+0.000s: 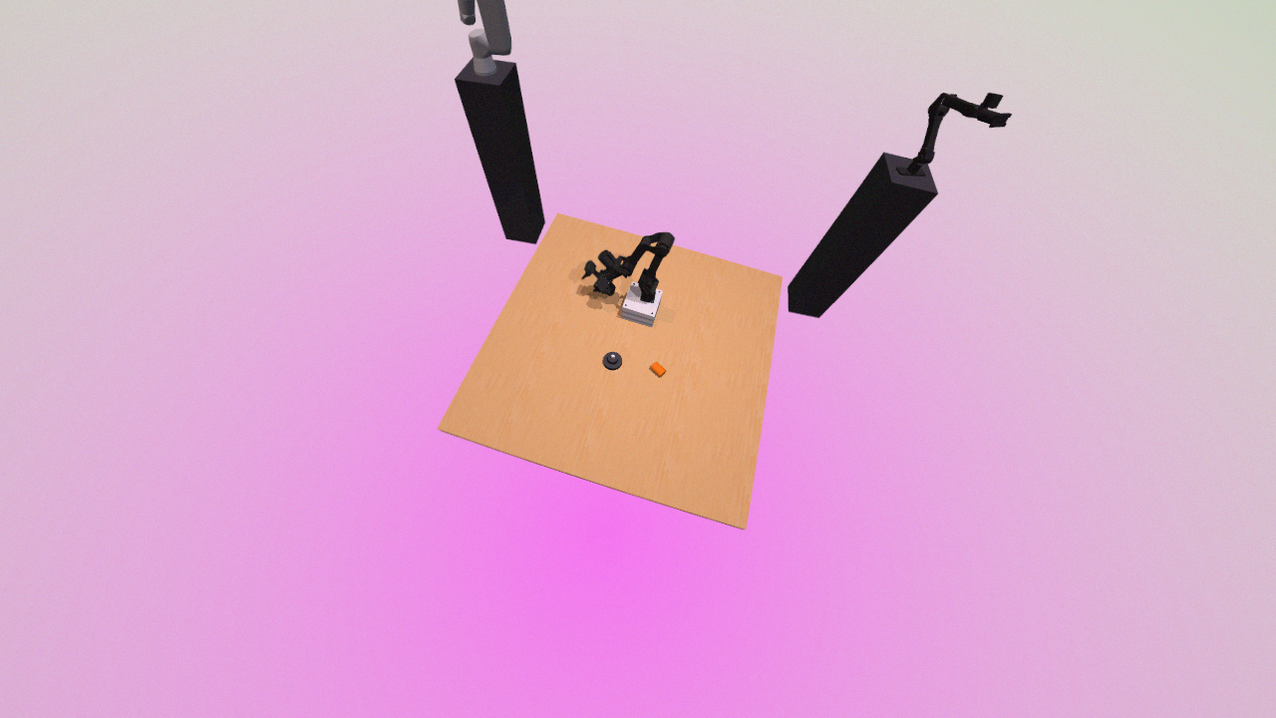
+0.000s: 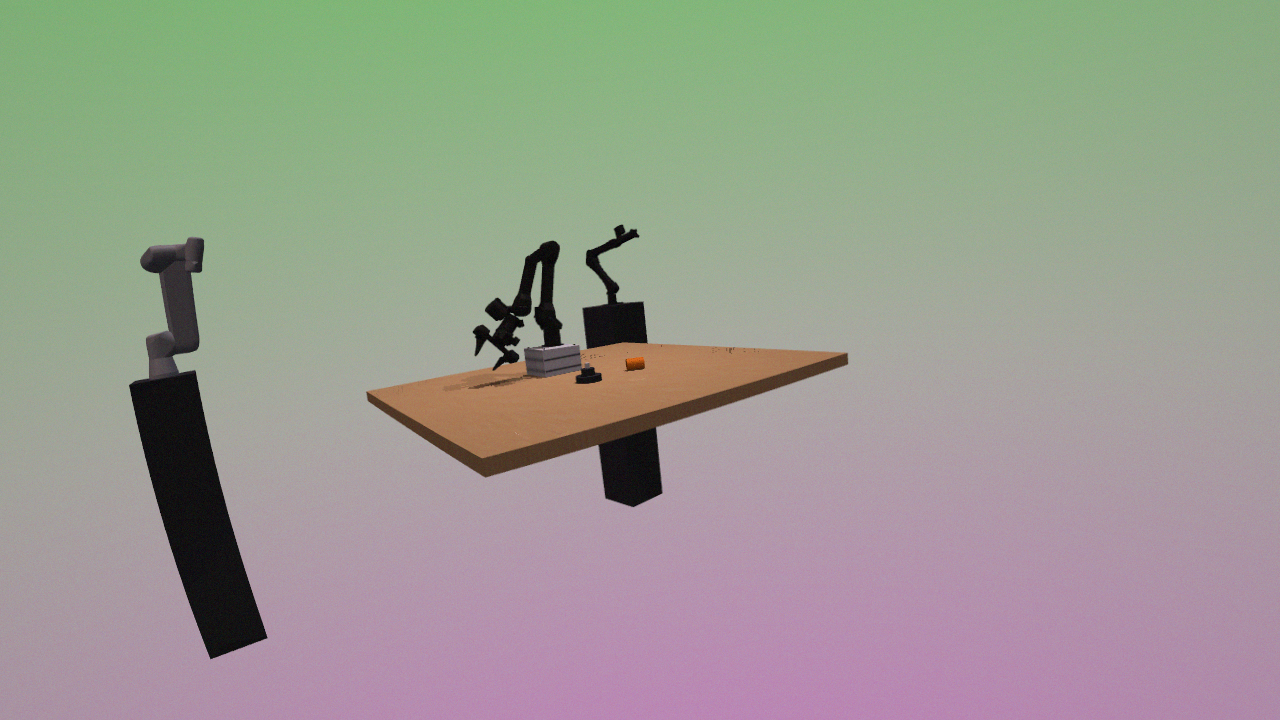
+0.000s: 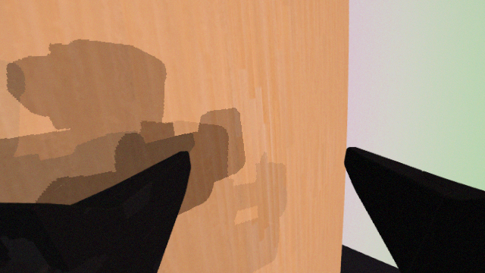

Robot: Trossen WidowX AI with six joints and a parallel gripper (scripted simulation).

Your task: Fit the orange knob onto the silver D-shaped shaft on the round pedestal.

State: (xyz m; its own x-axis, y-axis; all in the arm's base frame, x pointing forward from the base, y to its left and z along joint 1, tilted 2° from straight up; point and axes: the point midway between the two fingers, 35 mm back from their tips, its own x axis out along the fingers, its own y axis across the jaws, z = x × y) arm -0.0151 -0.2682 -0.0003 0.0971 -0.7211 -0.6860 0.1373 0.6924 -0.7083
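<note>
Now: gripper tip 330 mm short of the pedestal, 190 mm to the right of it and 50 mm above it. Round my gripper tip: orange knob 390 mm to the left, 330 mm ahead, 60 mm below.
</note>
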